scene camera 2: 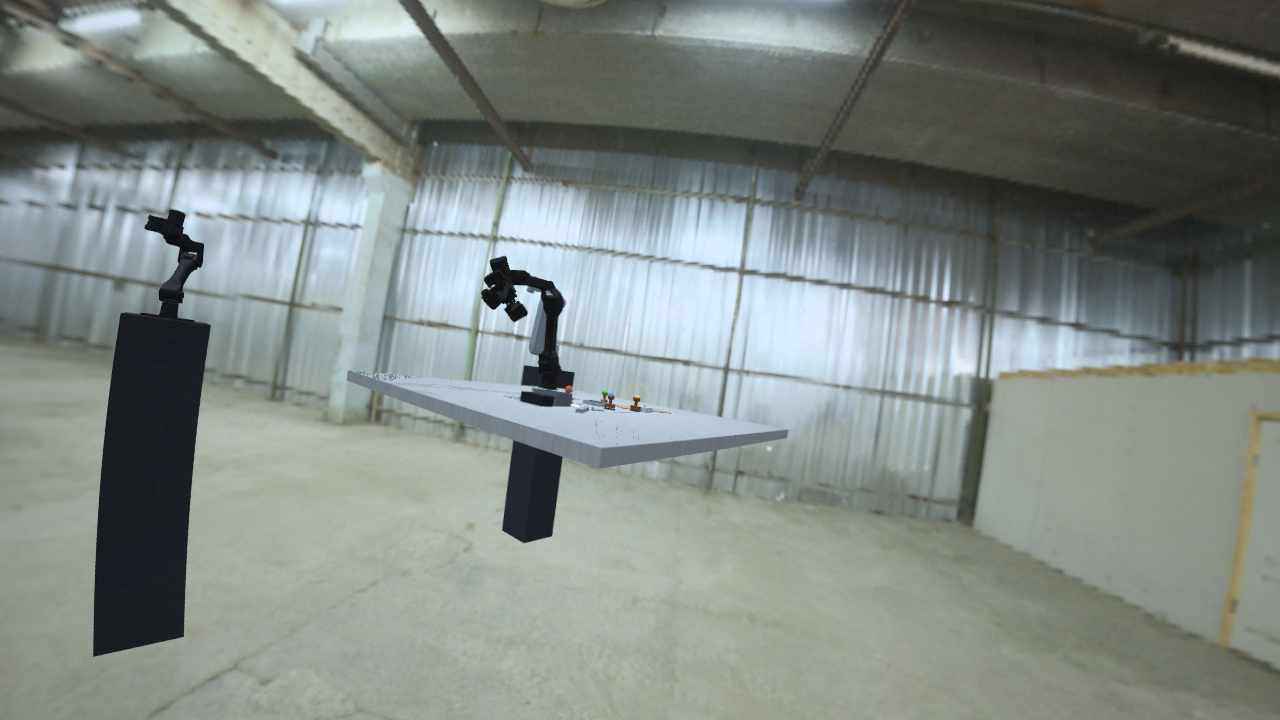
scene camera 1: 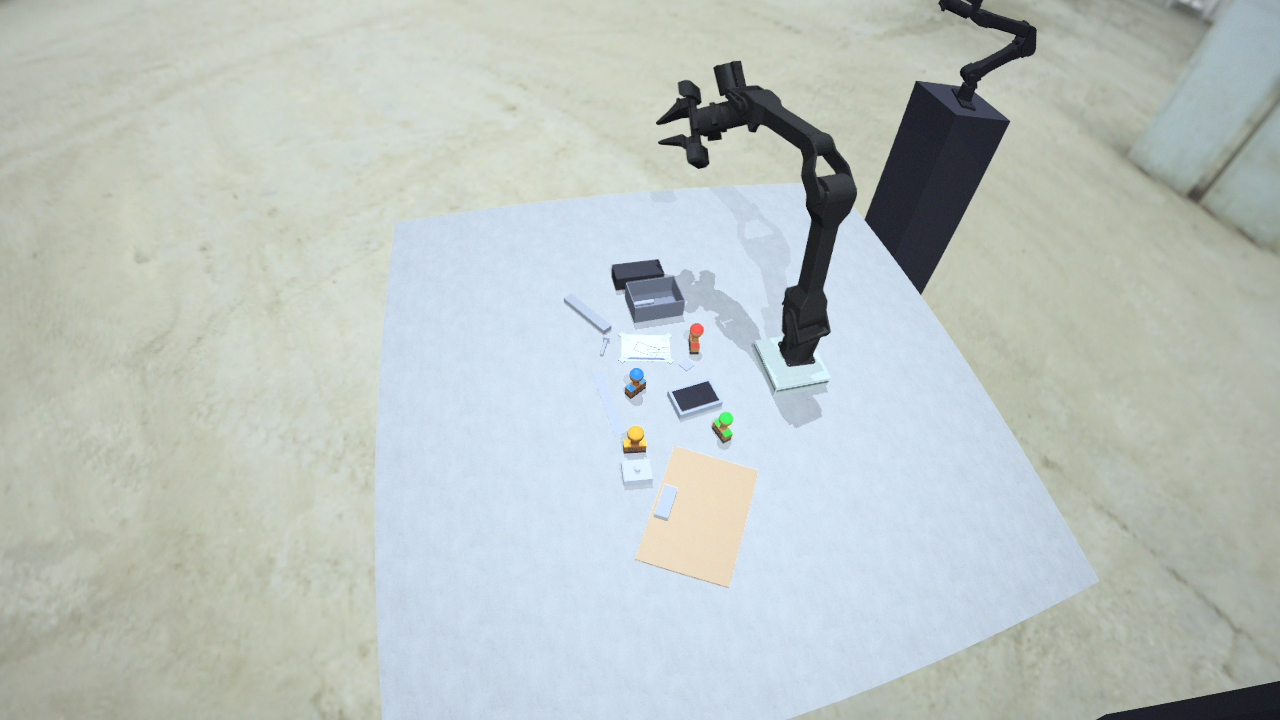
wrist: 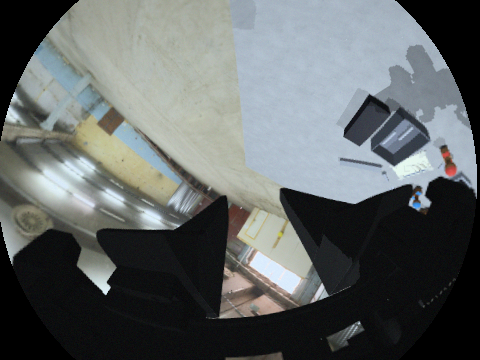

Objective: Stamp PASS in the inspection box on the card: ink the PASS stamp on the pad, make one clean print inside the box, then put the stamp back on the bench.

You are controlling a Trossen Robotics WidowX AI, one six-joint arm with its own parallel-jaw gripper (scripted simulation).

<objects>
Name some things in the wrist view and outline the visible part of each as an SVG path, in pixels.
My gripper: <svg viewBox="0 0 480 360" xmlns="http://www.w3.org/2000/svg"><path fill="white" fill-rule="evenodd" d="M477 195L475 189L440 175L428 181L424 197L432 204L425 216L408 205L413 195L413 185L409 183L356 204L280 188L284 213L329 297L269 315L217 319L227 253L227 196L220 196L175 231L99 229L96 239L117 267L107 280L111 285L107 295L77 267L81 247L71 232L45 229L13 255L12 267L37 316L76 360L225 360L283 352L281 360L399 360L431 325L459 276L471 240ZM360 321L364 331L349 337L347 347L332 352L327 336Z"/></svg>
A grey tray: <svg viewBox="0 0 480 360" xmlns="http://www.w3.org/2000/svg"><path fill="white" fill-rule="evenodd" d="M403 107L397 108L399 111L393 113L391 119L388 119L387 123L380 128L380 131L377 131L376 135L371 137L371 152L375 152L377 156L387 161L392 167L397 167L397 164L403 163L403 160L413 156L413 153L420 151L420 148L423 148L424 145L431 143L431 136L428 135L424 124L421 124L420 120L415 119L411 113L404 111Z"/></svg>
A black box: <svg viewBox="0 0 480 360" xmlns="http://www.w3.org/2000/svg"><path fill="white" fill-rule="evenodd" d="M369 93L367 99L357 109L356 115L349 121L347 128L344 129L344 139L347 137L347 140L359 145L359 147L391 115L388 105L369 95Z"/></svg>
</objects>
